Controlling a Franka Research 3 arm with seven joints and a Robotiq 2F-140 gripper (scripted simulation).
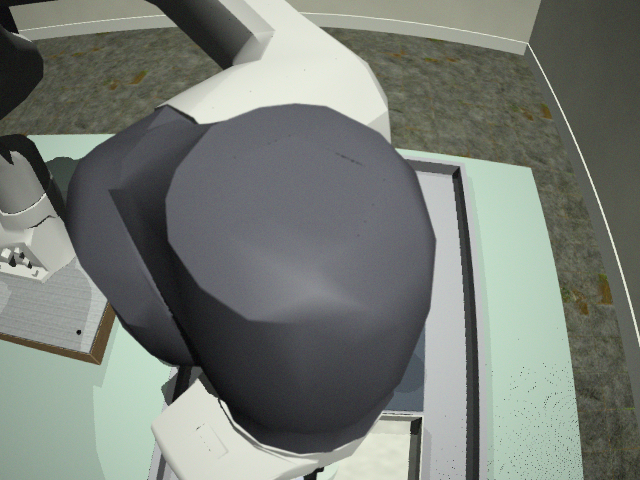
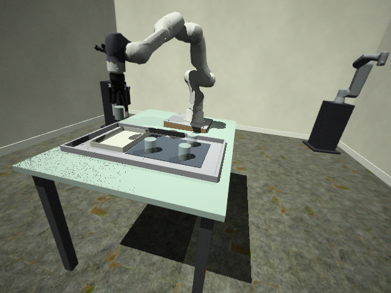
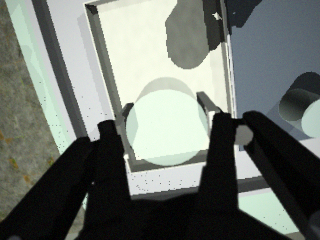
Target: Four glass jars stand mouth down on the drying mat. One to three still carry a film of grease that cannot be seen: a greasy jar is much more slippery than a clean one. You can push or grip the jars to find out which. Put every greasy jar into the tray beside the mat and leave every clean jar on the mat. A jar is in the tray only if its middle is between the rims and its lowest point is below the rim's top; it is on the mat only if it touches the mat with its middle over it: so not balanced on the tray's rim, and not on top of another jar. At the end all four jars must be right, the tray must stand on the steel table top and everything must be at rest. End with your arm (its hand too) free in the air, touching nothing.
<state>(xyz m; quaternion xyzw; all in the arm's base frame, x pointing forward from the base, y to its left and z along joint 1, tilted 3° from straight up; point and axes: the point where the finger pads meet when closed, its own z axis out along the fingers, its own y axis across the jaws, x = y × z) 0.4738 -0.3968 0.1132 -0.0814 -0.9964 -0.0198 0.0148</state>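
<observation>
The tray is 17 cm below my hand. Also, from my hand: dark drying mat 32 cm to the left, 18 cm below, 4 cm ahead.
</observation>
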